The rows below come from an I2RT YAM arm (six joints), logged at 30 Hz.
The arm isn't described. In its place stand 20 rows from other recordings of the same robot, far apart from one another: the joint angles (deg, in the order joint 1, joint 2, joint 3, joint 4, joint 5, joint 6), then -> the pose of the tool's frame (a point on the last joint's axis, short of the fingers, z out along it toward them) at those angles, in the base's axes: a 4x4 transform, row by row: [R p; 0 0 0 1], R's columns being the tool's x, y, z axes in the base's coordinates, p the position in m.
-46.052 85.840 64.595 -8.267 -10.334 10.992 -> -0.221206, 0.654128, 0.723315, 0.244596; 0.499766, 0.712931, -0.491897, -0.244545; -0.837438, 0.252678, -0.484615, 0.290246; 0, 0, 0, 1
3.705 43.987 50.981 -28.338 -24.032 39.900 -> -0.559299, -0.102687, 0.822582, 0.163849; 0.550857, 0.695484, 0.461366, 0.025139; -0.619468, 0.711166, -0.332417, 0.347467; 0, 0, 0, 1
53.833 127.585 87.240 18.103 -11.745 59.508 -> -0.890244, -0.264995, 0.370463, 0.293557; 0.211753, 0.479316, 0.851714, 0.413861; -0.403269, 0.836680, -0.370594, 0.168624; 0, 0, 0, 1
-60.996 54.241 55.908 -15.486 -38.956 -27.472 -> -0.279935, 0.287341, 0.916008, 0.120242; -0.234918, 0.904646, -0.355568, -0.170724; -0.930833, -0.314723, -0.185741, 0.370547; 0, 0, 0, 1
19.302 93.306 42.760 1.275 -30.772 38.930 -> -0.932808, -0.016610, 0.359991, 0.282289; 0.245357, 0.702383, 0.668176, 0.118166; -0.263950, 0.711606, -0.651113, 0.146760; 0, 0, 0, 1
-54.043 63.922 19.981 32.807 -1.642 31.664 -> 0.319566, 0.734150, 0.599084, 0.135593; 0.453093, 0.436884, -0.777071, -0.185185; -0.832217, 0.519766, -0.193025, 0.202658; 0, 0, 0, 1
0.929 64.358 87.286 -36.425 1.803 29.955 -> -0.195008, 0.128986, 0.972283, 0.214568; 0.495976, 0.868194, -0.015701, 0.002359; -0.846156, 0.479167, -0.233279, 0.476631; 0, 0, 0, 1
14.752 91.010 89.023 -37.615 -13.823 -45.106 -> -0.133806, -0.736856, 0.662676, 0.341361; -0.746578, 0.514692, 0.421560, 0.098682; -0.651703, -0.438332, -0.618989, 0.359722; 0, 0, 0, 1
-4.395 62.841 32.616 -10.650 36.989 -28.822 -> -0.819843, 0.136481, 0.556084, 0.216561; -0.323194, 0.691377, -0.646176, -0.038126; -0.472655, -0.709486, -0.522711, 0.209871; 0, 0, 0, 1
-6.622 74.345 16.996 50.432 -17.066 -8.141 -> -0.093053, -0.194288, 0.976521, 0.238319; -0.125481, 0.975245, 0.182077, -0.017149; -0.987723, -0.105592, -0.115128, 0.180786; 0, 0, 0, 1
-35.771 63.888 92.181 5.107 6.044 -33.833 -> 0.007645, 0.790783, 0.612049, 0.145826; -0.687917, 0.448379, -0.570725, -0.109681; -0.725749, -0.416675, 0.547421, 0.579736; 0, 0, 0, 1
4.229 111.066 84.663 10.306 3.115 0.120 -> -0.276554, -0.020987, 0.960769, 0.465142; -0.018353, 0.999695, 0.016555, 0.032455; -0.960823, -0.013054, -0.276855, 0.274278; 0, 0, 0, 1
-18.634 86.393 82.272 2.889 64.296 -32.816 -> -0.554838, 0.822818, 0.122987, 0.313337; -0.060966, 0.107219, -0.992364, -0.139508; -0.829722, -0.558099, -0.009325, 0.417294; 0, 0, 0, 1
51.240 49.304 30.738 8.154 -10.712 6.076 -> -0.205722, -0.863715, 0.460082, 0.124057; -0.090110, 0.484859, 0.869938, 0.165086; -0.974453, 0.137508, -0.177576, 0.272836; 0, 0, 0, 1
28.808 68.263 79.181 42.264 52.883 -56.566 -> 0.279724, 0.655880, 0.701124, 0.196504; -0.420884, 0.740136, -0.524457, 0.075668; -0.862909, -0.148388, 0.483083, 0.540483; 0, 0, 0, 1
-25.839 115.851 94.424 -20.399 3.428 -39.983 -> -0.765216, -0.021575, 0.643412, 0.419131; -0.342098, 0.860276, -0.378014, -0.205333; -0.545356, -0.509373, -0.665677, 0.244388; 0, 0, 0, 1
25.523 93.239 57.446 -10.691 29.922 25.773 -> -0.616921, 0.227367, 0.753467, 0.315314; 0.123042, 0.973452, -0.193007, 0.130875; -0.777347, -0.026362, -0.628519, 0.206419; 0, 0, 0, 1
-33.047 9.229 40.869 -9.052 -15.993 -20.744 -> 0.190941, 0.404865, 0.894218, 0.035897; -0.530419, 0.809084, -0.253060, -0.011652; -0.825952, -0.425990, 0.369235, 0.377013; 0, 0, 0, 1
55.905 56.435 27.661 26.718 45.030 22.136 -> -0.089816, -0.167419, 0.981786, 0.142367; 0.342378, 0.920502, 0.188290, 0.165385; -0.935260, 0.353053, -0.025355, 0.264584; 0, 0, 0, 1
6.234 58.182 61.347 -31.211 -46.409 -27.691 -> -0.083779, -0.846168, 0.526290, 0.205063; -0.331473, 0.521735, 0.786078, 0.048338; -0.939738, -0.108594, -0.324192, 0.364930; 0, 0, 0, 1
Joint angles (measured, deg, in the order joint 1, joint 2, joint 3, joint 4, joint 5, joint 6), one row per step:
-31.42 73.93 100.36 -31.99 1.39 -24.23
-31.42 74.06 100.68 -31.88 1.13 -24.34
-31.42 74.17 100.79 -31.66 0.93 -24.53
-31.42 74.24 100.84 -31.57 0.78 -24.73
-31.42 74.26 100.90 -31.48 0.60 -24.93
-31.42 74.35 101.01 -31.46 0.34 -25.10
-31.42 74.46 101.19 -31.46 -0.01 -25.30
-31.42 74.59 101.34 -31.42 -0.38 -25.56
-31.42 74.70 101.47 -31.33 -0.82 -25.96
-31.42 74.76 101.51 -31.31 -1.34 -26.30
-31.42 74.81 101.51 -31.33 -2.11 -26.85
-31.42 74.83 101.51 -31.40 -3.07 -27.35
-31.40 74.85 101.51 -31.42 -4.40 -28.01
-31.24 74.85 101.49 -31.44 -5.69 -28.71
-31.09 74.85 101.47 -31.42 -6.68 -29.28
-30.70 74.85 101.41 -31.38 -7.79 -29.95
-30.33 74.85 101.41 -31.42 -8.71 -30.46
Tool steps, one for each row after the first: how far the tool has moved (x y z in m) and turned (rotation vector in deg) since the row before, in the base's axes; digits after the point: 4 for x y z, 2 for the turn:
0.0002 0.0001 0.0014 -0.23 -0.21 0.27
0.0005 -0.0002 0.0006 -0.26 -0.10 0.22
0.0004 -0.0001 0.0002 -0.19 0.04 0.17
0.0001 0.0001 0.0004 -0.22 -0.01 0.20
0.0004 0.0000 0.0003 -0.15 0.04 0.27
0.0004 0.0000 0.0005 -0.18 0.03 0.37
0.0006 -0.0001 0.0003 -0.23 0.07 0.39
0.0005 0.0000 0.0004 -0.37 0.09 0.47
0.0004 0.0001 0.0000 -0.26 0.15 0.55
0.0005 0.0002 -0.0002 -0.39 0.30 0.81
0.0004 0.0005 -0.0002 -0.32 0.28 1.00
0.0005 0.0007 -0.0001 -0.47 0.28 1.40
0.0008 0.0013 -0.0001 -0.51 0.29 1.50
0.0006 0.0011 -0.0001 -0.44 0.20 1.18
0.0013 0.0020 -0.0002 -0.52 0.24 1.55
0.0010 0.0020 -0.0001 -0.38 0.19 1.33

